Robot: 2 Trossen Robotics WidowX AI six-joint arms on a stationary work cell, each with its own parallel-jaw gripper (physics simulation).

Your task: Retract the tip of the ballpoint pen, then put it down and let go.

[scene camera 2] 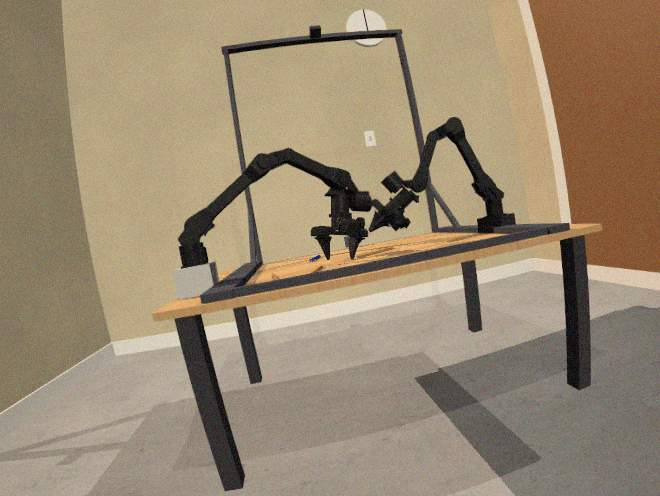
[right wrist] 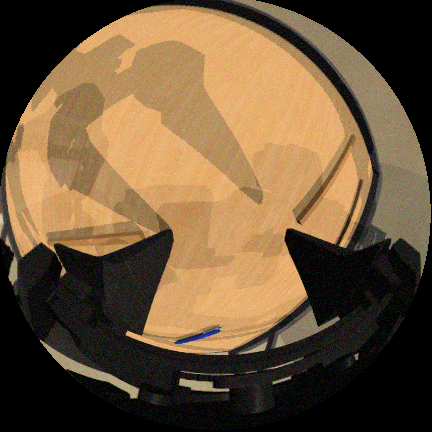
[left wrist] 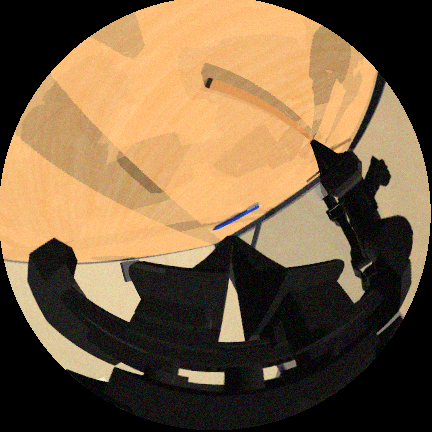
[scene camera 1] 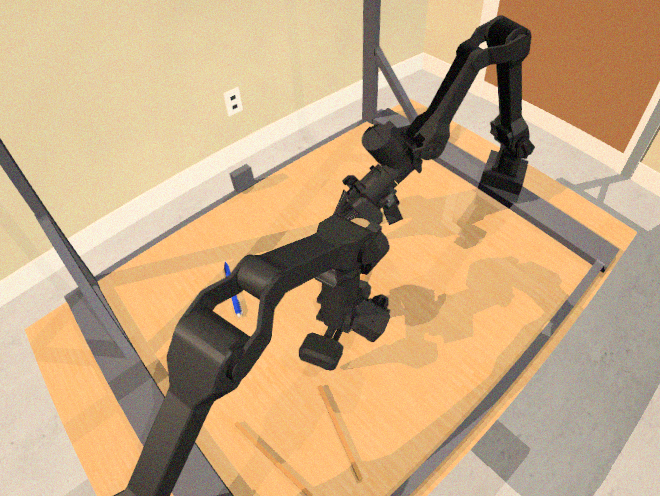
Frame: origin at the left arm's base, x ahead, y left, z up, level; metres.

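Seen in the pictures: left gripper, fingertip midpoint: [scene camera 2: 369,231] [left wrist: 230,240]; right gripper, fingertip midpoint: [scene camera 2: 340,259] [right wrist: 230,235] [left wrist: 319,150]; left arm's base, link origin: [scene camera 2: 495,215] [scene camera 1: 506,166]; right arm's base, link origin: [scene camera 2: 195,265].
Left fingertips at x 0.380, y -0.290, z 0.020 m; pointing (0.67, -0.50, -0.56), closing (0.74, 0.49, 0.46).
Note:
Pixels of each thing's top centre, then the offset from my left fingertips to it. Level surfaces: height alone.
- blue ballpoint pen, top centre: [scene camera 1: 231,285] [right wrist: 194,340] [left wrist: 237,219] [scene camera 2: 315,256] 0.175 m ahead, 0.137 m right, 0.062 m down
- wooden table, surface height: 0.075 m down
- small grey block, top centre: [scene camera 1: 240,170] [left wrist: 134,280] 0.088 m back, 0.286 m right, 0.018 m down
The blue ballpoint pen [scene camera 1: 233,290] [scene camera 2: 314,257] [left wrist: 235,217] [right wrist: 197,335] lies flat on the wooden table [scene camera 1: 476,305], near its left edge in scene camera 1. No gripper touches it. My left gripper [scene camera 2: 373,226] [left wrist: 230,240] is shut and empty. It hangs tilted above the middle of the table, pointing toward the pen from a distance. My right gripper [scene camera 1: 348,340] [scene camera 2: 339,255] [right wrist: 230,235] is wide open and empty. It points straight down just above the table, to the right of the pen in scene camera 1.
Two thin wooden strips [scene camera 1: 340,430] [scene camera 1: 271,455] lie near the front edge. A grey frame post [scene camera 1: 371,59] stands at the back. A small grey block [scene camera 1: 241,177] sits beyond the back edge. A dark rail [scene camera 1: 525,364] borders the table.

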